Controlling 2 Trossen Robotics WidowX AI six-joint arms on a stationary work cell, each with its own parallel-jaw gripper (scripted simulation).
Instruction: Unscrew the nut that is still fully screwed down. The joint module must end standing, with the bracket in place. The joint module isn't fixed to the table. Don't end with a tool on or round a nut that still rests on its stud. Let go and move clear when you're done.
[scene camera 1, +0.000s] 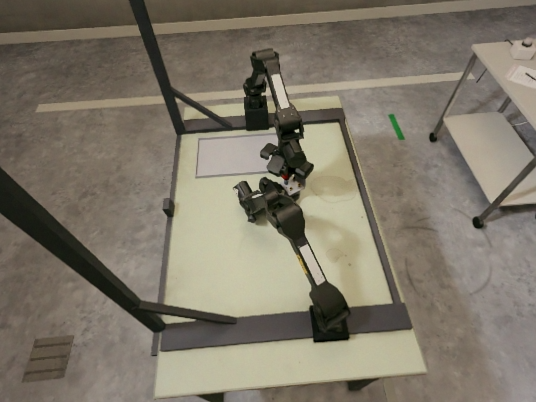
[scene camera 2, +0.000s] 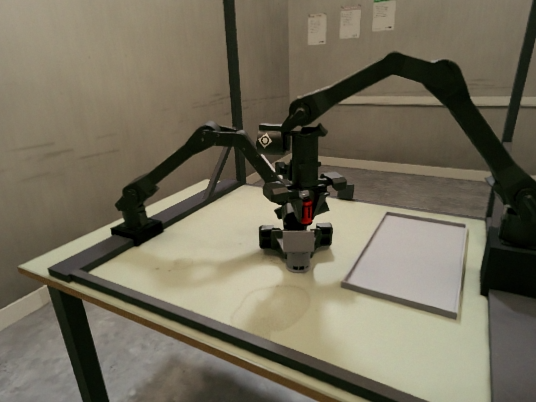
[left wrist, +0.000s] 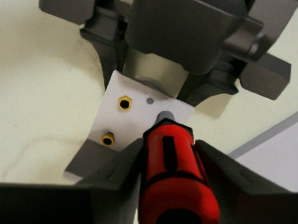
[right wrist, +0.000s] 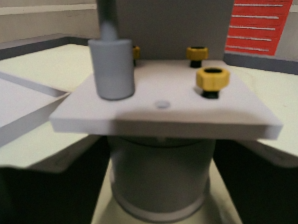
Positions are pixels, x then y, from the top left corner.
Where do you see the left gripper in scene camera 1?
At 286, 175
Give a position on a pale bracket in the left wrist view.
127, 126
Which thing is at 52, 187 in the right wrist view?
The right gripper.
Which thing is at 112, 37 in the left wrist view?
The right gripper.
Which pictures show the left gripper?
Scene camera 1, scene camera 2 and the left wrist view only.
